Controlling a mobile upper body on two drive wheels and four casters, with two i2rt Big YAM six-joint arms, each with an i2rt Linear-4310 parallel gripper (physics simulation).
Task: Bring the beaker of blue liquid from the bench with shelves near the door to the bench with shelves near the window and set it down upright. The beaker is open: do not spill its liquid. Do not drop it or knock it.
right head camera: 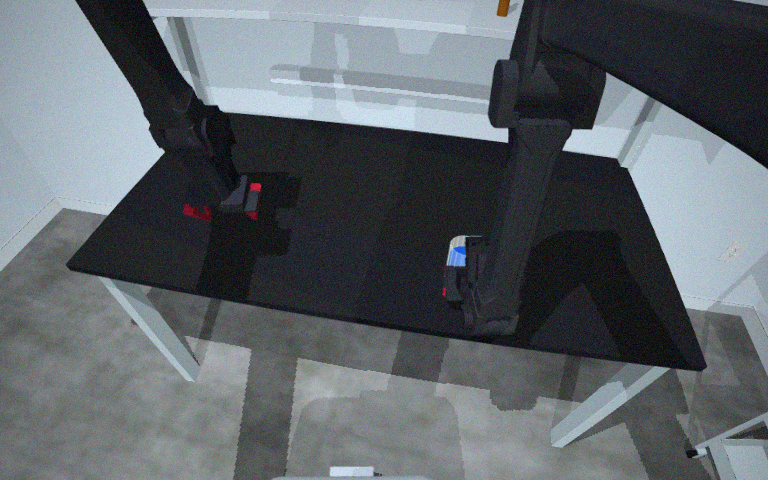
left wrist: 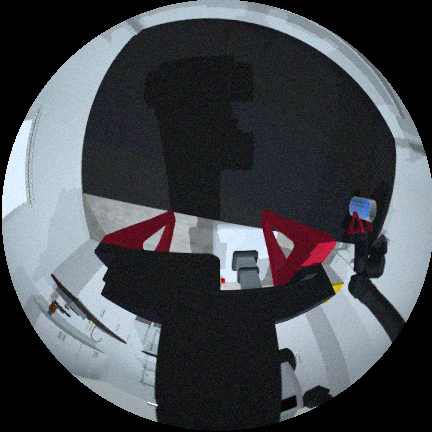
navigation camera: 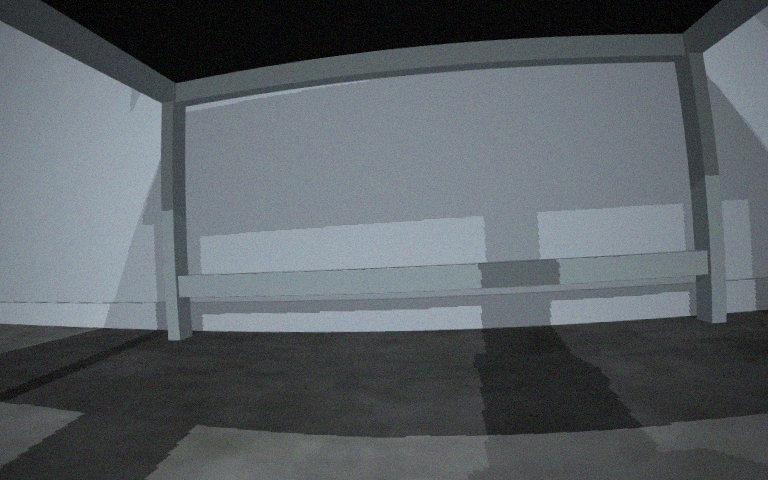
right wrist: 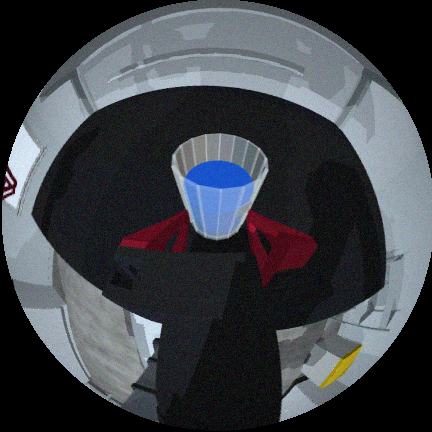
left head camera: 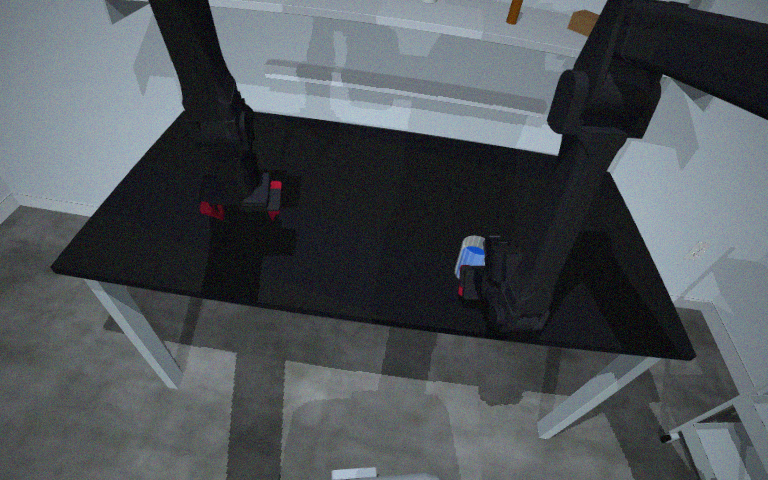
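The clear beaker of blue liquid (left head camera: 470,255) (right head camera: 456,252) (left wrist: 362,208) (right wrist: 218,195) is upright between the red fingers of my right gripper (left head camera: 472,280) (right head camera: 454,280) (right wrist: 217,214). My right gripper is shut on it. The beaker is over the black bench top (left head camera: 362,226) (right head camera: 351,226), near its front edge; whether its base touches the top I cannot tell. The blue liquid lies level inside, below the rim. My left gripper (left head camera: 243,210) (right head camera: 223,210) (left wrist: 217,214) is open and empty over the left part of the bench top.
A pale shelf (left head camera: 351,15) (right head camera: 339,21) with an orange item (left head camera: 514,11) (right head camera: 502,6) runs above the back of the bench. Bench legs (left head camera: 135,333) (navigation camera: 169,271) stand at both sides. A white-framed cart (left head camera: 707,413) (right head camera: 733,438) stands at the lower right.
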